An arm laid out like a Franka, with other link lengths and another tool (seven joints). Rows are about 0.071 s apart.
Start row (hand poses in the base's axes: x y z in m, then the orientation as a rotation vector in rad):
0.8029, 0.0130, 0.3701, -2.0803, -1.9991, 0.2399
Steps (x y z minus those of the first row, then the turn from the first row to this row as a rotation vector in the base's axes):
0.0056, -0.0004, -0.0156, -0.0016, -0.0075, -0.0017
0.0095, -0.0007, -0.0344, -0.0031, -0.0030, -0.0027
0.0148, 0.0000, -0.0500, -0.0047, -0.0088, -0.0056
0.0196, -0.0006, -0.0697, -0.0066, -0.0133, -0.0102
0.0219, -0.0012, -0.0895, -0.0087, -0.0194, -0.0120
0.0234, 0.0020, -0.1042, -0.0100, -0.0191, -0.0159
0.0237, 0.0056, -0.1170, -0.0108, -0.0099, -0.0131
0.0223, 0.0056, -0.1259, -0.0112, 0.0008, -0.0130
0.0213, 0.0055, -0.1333, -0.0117, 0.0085, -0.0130
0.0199, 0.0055, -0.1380, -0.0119, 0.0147, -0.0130
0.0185, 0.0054, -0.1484, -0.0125, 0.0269, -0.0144
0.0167, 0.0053, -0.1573, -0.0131, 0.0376, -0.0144
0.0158, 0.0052, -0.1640, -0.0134, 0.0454, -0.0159
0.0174, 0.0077, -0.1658, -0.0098, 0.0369, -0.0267
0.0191, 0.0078, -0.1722, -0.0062, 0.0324, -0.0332
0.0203, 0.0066, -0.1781, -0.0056, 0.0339, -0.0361
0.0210, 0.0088, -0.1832, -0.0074, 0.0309, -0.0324
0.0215, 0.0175, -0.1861, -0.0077, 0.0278, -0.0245
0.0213, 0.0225, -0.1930, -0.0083, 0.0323, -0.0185
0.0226, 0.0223, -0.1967, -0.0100, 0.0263, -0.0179
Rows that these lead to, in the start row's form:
0.8085, 0.0126, 0.3545, -2.0868, -2.0020, 0.2338
0.8124, 0.0123, 0.3357, -2.0863, -1.9988, 0.2397
0.8177, 0.0130, 0.3201, -2.0931, -1.9994, 0.2350
0.8225, 0.0124, 0.3004, -2.1010, -1.9974, 0.2317
0.8248, 0.0118, 0.2806, -2.1072, -1.9995, 0.2275
0.8263, 0.0150, 0.2659, -2.1115, -1.9954, 0.2284
0.8266, 0.0186, 0.2531, -2.1045, -1.9935, 0.2390
0.8252, 0.0186, 0.2442, -2.0990, -1.9876, 0.2500
0.8242, 0.0185, 0.2368, -2.0951, -1.9834, 0.2582
0.8228, 0.0185, 0.2321, -2.0920, -1.9799, 0.2645
0.8214, 0.0184, 0.2217, -2.0871, -1.9715, 0.2769
0.8196, 0.0183, 0.2128, -2.0816, -1.9655, 0.2880
0.8187, 0.0182, 0.2061, -2.0790, -1.9595, 0.2957
0.8203, 0.0207, 0.2043, -2.0916, -1.9516, 0.2816
0.8220, 0.0208, 0.1979, -2.0979, -1.9461, 0.2722
0.8232, 0.0196, 0.1920, -2.0994, -1.9419, 0.2725
0.8239, 0.0218, 0.1869, -2.0987, -1.9482, 0.2721
0.8244, 0.0305, 0.1840, -2.0932, -1.9587, 0.2709
0.8242, 0.0355, 0.1771, -2.0855, -1.9628, 0.2770
0.8255, 0.0353, 0.1734, -2.0892, -1.9674, 0.2730

